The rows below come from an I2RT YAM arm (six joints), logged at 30 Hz.
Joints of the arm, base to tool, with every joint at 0 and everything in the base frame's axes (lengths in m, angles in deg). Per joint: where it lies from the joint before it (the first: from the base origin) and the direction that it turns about. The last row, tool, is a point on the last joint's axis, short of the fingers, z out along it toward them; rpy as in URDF.
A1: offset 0.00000 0.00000 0.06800 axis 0 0 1
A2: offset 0.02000 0.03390 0.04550 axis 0 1 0
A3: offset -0.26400 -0.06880 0.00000 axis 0 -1 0
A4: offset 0.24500 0.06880 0.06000 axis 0 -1 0
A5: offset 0.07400 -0.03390 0.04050 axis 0 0 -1
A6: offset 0.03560 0.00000 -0.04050 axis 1 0 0
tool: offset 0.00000 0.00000 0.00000 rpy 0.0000 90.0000 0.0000
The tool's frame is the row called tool.
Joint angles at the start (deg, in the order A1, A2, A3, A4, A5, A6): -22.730, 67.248, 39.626, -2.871, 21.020, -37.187
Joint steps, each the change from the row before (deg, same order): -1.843, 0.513, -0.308, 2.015, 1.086, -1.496; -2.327, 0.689, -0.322, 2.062, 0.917, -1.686; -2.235, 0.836, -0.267, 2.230, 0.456, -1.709; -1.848, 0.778, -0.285, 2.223, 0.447, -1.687; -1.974, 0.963, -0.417, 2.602, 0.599, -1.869; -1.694, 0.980, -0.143, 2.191, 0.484, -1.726; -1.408, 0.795, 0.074, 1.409, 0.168, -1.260; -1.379, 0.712, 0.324, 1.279, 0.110, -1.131; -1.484, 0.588, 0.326, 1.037, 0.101, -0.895; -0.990, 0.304, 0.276, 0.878, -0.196, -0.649
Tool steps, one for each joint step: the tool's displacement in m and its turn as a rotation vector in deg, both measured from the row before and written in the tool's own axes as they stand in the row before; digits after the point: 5 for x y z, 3 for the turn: 0.00437, -0.00636, 0.00476, 2.592, 1.040, -0.203; 0.00611, -0.00720, 0.00616, 2.625, 1.465, -0.248; 0.00564, -0.00650, 0.00661, 2.244, 1.134, -0.310; 0.00481, -0.00519, 0.00585, 2.035, 0.896, -0.464; 0.00583, -0.00481, 0.00674, 2.234, 1.131, -0.597; 0.00456, -0.00434, 0.00623, 1.889, 1.005, -0.648; 0.00358, -0.00375, 0.00511, 1.265, 0.827, -0.463; 0.00267, -0.00485, 0.00479, 1.344, 0.668, -0.273; 0.00337, -0.00518, 0.00462, 1.305, 0.839, -0.067; 0.00166, -0.00419, 0.00284, 0.939, 0.177, 0.033
